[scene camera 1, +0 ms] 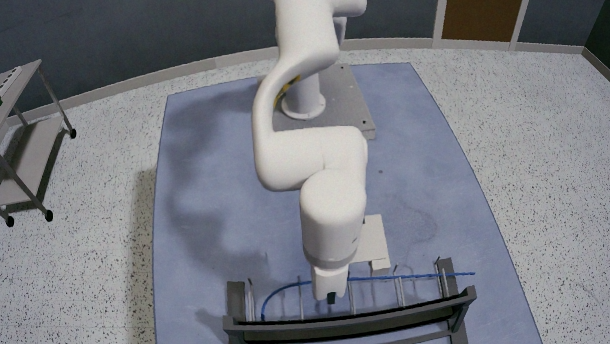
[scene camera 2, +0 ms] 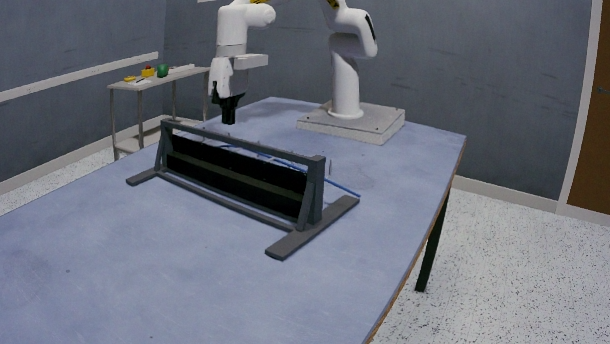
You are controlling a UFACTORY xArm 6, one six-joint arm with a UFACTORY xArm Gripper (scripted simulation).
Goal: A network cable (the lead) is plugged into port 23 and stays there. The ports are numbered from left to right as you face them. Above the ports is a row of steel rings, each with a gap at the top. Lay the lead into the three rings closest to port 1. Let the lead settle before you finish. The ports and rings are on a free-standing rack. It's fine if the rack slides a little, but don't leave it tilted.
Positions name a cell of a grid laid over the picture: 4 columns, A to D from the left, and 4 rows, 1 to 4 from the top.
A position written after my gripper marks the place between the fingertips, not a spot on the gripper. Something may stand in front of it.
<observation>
I see my gripper (scene camera 1: C4) and a rack (scene camera 2: B3).
</observation>
